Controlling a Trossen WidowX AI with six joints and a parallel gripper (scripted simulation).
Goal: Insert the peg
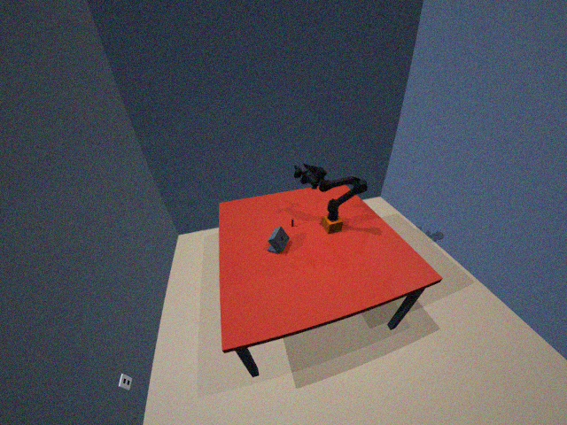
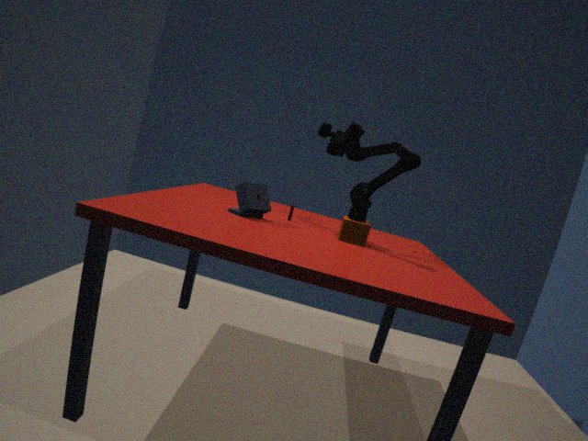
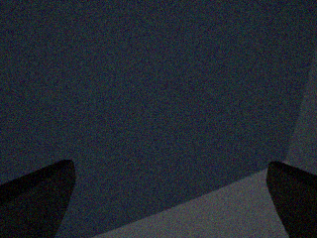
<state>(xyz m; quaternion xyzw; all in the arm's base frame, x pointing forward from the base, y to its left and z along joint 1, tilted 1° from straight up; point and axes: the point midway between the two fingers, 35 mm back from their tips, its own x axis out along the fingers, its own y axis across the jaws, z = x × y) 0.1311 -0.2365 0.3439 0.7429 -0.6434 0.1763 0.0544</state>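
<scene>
Right now the red peg is 110 mm ahead of my gripper tip, 100 mm to the left of it and 390 mm below it. From my gripper tip the other things lie so: sloped panel 300 mm ahead, 260 mm to the left, 370 mm below; hole 280 mm ahead, 270 mm to the left, 360 mm below.
</scene>
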